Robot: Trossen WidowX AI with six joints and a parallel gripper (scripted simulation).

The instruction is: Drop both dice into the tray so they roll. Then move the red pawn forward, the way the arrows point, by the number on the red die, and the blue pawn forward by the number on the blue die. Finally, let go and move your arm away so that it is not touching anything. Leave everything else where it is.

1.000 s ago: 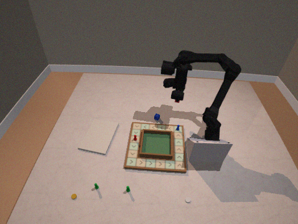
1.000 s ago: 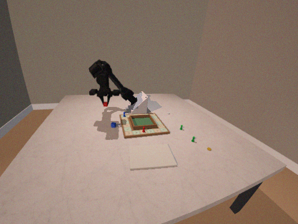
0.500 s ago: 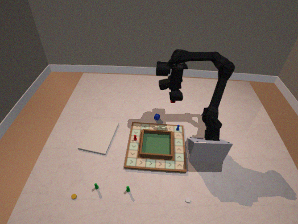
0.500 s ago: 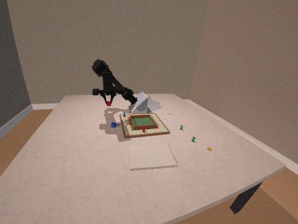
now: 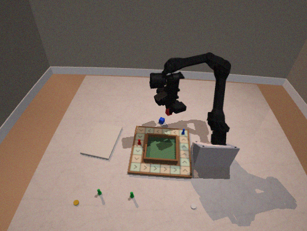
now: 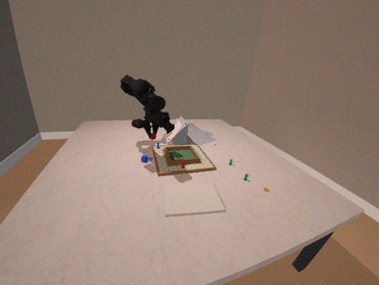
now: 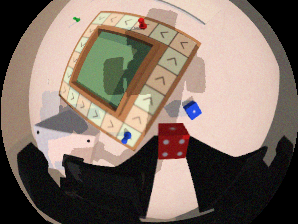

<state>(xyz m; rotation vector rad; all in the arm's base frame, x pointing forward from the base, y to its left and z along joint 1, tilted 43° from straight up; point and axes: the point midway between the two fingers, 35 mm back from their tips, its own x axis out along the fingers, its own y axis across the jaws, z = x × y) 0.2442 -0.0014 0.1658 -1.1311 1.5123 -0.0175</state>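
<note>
The blue die lies 110 mm below my gripper tip, 40 mm to the right of it and 40 mm ahead of it. From my gripper tip the other things lie so: blue pawn (90 mm below, 90 mm behind, 30 mm to the left); red die (right at my gripper tip); green tray (150 mm to the left, 110 mm below, 10 mm ahead).
</note>
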